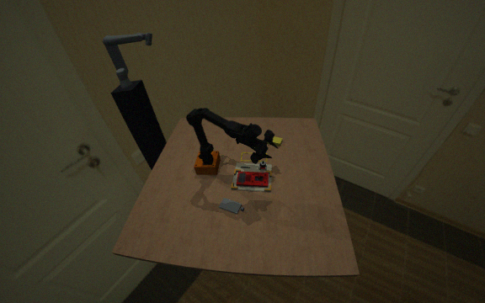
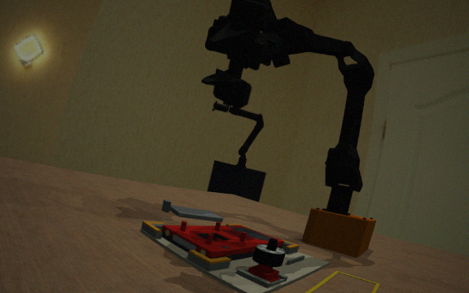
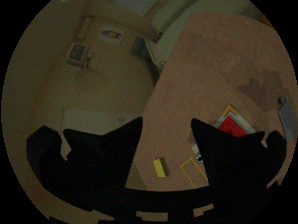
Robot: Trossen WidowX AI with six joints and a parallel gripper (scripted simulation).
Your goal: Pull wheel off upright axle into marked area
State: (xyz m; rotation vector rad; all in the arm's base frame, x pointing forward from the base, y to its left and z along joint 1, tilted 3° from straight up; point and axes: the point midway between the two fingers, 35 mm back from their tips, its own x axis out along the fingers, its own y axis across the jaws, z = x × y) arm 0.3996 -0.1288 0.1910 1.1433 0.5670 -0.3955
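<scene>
The wheel lies 230 mm below my gripper tip, 140 mm to the left of it and 50 mm behind it. Also, from my gripper tip: grey plate piece (270 mm below, 260 mm behind, 160 mm to the right).
</scene>
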